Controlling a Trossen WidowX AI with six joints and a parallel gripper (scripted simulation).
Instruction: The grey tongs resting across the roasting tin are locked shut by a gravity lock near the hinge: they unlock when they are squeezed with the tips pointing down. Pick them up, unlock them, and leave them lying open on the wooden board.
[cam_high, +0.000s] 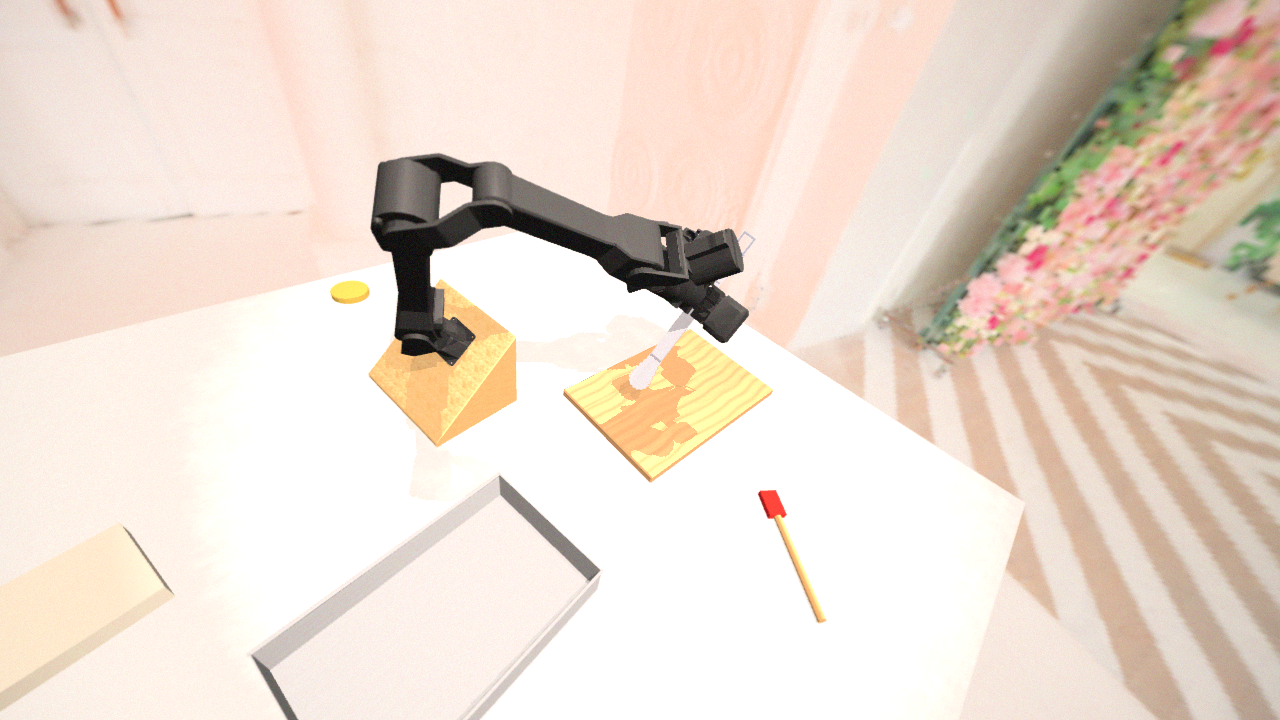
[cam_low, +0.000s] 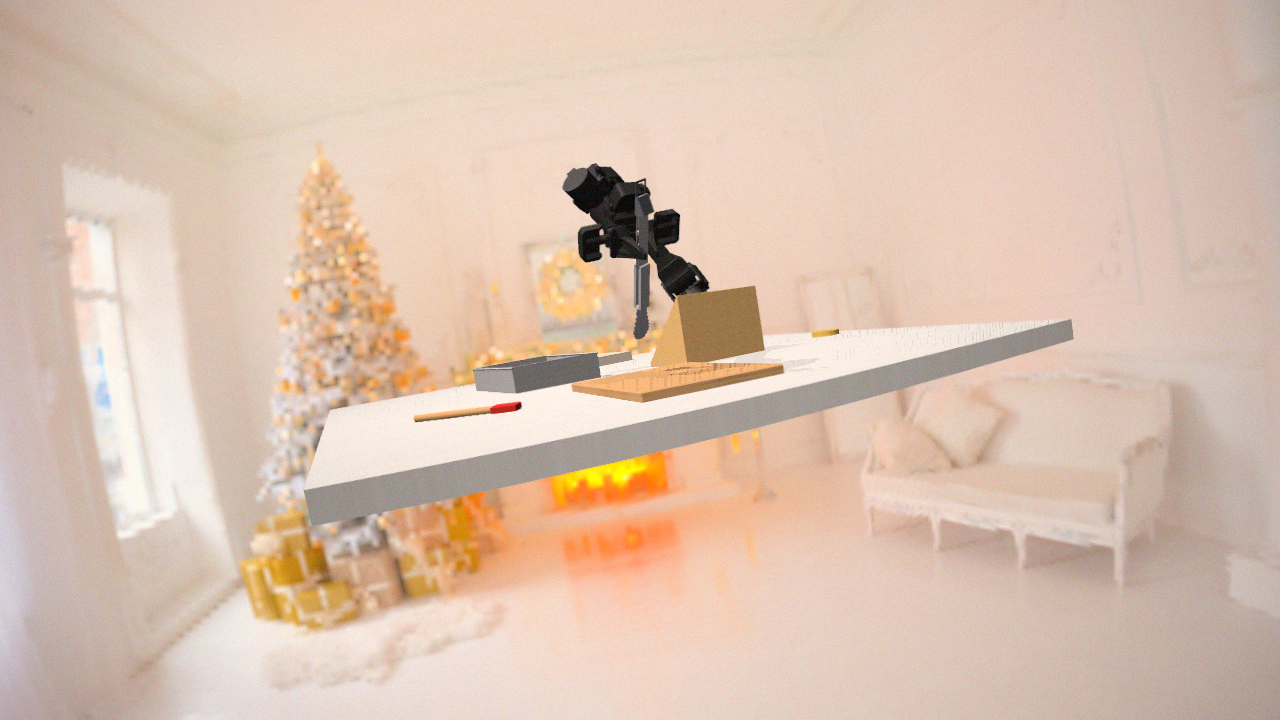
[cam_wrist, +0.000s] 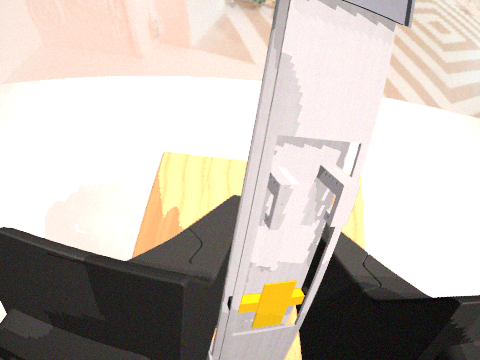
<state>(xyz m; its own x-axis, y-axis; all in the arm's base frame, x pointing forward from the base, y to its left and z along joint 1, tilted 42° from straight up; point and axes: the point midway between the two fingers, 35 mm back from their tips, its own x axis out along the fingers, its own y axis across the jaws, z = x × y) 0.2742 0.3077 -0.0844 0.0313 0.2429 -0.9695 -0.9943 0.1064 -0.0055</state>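
My gripper tip is now 3 cm to the left of the yellow lock piece and 2 cm below it. Round my gripper tip: roasting tin (6 cm ahead, 54 cm to the right, 19 cm below); then wooden board (2 cm to the right, 21 cm below); then beige slab (22 cm behind, 83 cm to the right, 20 cm below).
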